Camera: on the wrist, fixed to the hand. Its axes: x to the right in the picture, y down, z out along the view.
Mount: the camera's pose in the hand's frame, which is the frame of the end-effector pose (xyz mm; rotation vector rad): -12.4 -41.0 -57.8 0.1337 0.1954 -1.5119
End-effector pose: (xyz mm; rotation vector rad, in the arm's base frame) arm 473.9 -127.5 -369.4 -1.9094 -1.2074 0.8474
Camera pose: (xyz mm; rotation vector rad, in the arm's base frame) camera 498.1 -139.0 -302.7 -0.5188 -1.8604 -0.1041
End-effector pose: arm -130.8 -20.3 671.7 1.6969 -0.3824 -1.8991
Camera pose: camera -82.7 28.5 649.9 -1.6741 -0.8245 1.6844
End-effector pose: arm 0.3 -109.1 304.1 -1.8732 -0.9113 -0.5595
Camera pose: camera -39.5 -153.8 344.0 -0.6715 -2.0663 -1.4423
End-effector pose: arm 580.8 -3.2 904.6 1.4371 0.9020 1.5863
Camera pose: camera 527.7 3.5 856.6 0.3050 1.6322 0.4728
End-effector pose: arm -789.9 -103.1 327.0 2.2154 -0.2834 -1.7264
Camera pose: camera -738.7 -53.4 336.0 -1.7979 -1.1372 1.2241
